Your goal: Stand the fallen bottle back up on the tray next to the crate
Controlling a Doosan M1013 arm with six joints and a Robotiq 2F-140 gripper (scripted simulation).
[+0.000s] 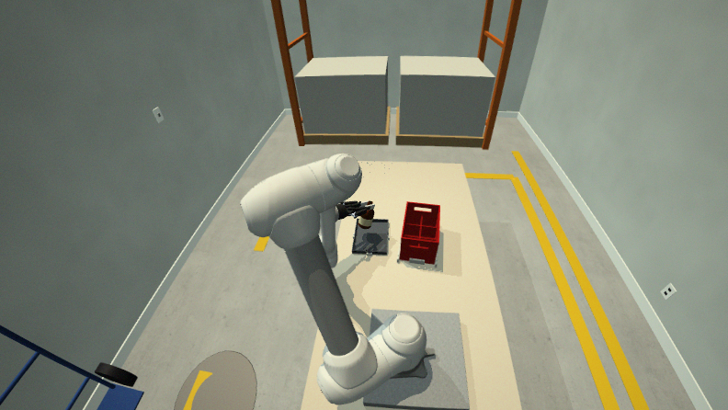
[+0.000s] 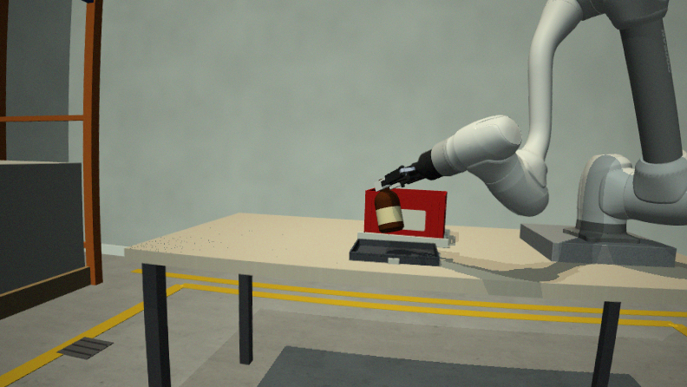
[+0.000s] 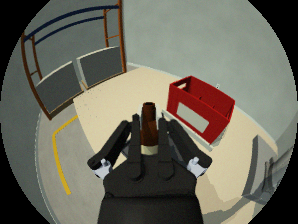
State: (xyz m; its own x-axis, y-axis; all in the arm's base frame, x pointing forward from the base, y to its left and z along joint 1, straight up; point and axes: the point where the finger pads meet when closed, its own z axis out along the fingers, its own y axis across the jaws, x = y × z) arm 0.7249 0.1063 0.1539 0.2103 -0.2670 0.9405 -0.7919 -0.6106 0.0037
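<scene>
My hand is 6 cm above the bottle. Round my hand: tray 20 cm below, 3 cm behind, 1 cm to the right; red crate 28 cm to the right, 13 cm below, 9 cm behind.
</scene>
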